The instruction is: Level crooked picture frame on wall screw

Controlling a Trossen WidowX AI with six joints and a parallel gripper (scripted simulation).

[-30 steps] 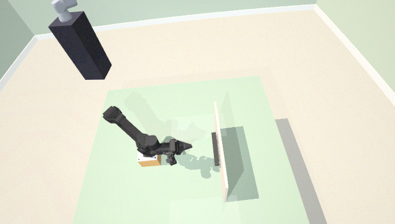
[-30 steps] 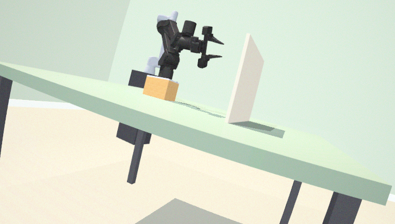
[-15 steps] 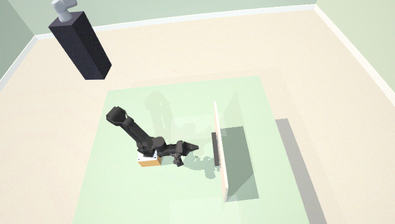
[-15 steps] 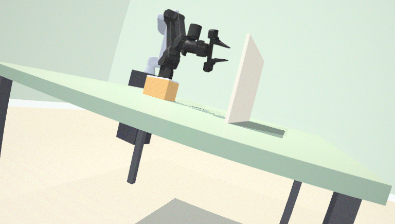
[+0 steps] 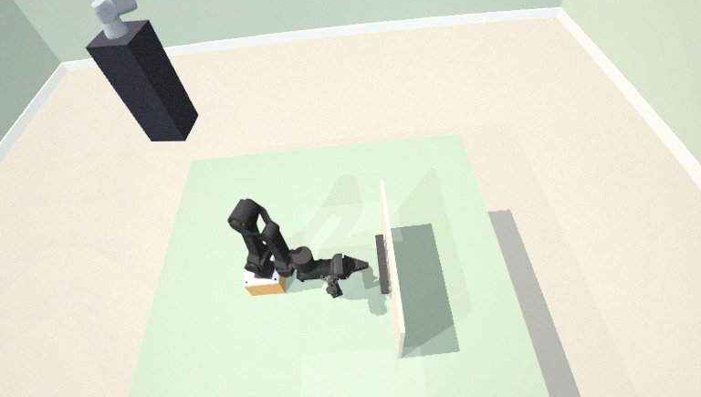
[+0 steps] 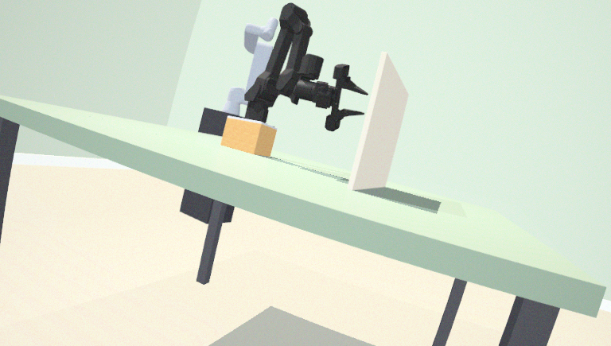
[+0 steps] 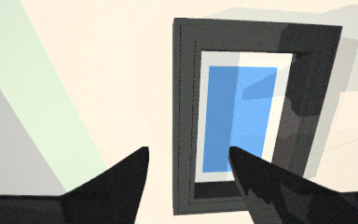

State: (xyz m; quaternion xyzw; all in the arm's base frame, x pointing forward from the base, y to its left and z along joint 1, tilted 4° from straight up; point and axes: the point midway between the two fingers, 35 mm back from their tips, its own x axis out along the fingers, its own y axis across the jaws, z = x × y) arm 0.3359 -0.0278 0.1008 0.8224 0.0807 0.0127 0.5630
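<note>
Now: gripper tip 50 mm short of the picture frame, 50 mm above it and 30 mm to the right of it. Round my gripper tip: cream wall panel (60 mm below, 60 mm ahead, 20 mm to the left).
</note>
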